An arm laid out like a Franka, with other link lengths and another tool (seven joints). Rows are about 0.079 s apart.
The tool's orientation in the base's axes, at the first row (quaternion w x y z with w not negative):
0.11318 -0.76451 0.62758 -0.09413
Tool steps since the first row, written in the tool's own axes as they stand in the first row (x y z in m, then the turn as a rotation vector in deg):
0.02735 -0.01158 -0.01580 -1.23 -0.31 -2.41
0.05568 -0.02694 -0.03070 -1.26 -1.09 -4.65
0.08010 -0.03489 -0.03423 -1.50 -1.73 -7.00
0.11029 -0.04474 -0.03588 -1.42 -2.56 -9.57
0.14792 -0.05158 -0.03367 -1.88 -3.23 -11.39
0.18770 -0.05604 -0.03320 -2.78 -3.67 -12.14
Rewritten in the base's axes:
0.01167 -0.02553 0.01854 -0.64 1.13 2.39
0.02733 -0.05127 0.03732 -0.55 1.18 4.76
0.03853 -0.07394 0.04306 -0.67 1.41 7.20
0.05318 -0.10180 0.04756 -0.61 1.35 9.90
0.06755 -0.13731 0.04751 -0.59 1.82 11.83
0.07961 -0.17547 0.04843 -0.57 2.75 12.68

